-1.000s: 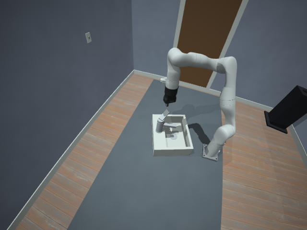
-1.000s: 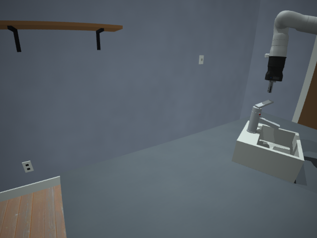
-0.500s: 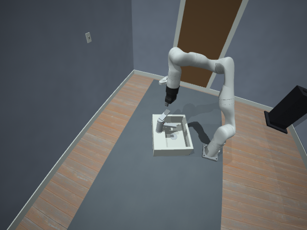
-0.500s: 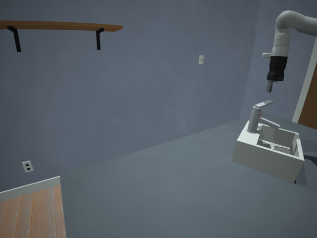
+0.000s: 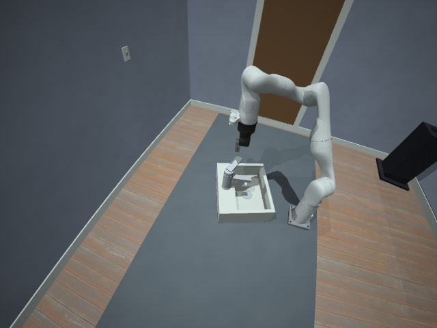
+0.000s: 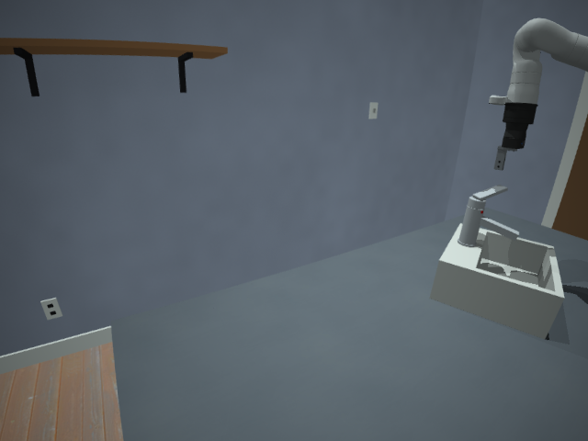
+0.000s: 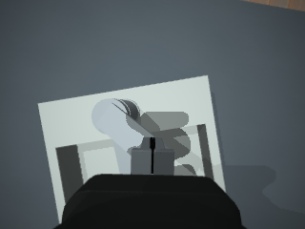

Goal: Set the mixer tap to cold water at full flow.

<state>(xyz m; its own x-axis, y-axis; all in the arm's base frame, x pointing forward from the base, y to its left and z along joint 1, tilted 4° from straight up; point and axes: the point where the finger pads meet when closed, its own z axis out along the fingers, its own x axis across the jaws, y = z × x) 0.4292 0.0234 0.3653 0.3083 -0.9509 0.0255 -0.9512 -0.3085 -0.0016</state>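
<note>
The flat lever lies 1 cm behind my hand, 3 cm to the left of it and 8 cm below it. Round my hand: white basin (10 cm behind, 32 cm below); grey mixer tap (1 cm behind, 4 cm to the left, 13 cm below).
</note>
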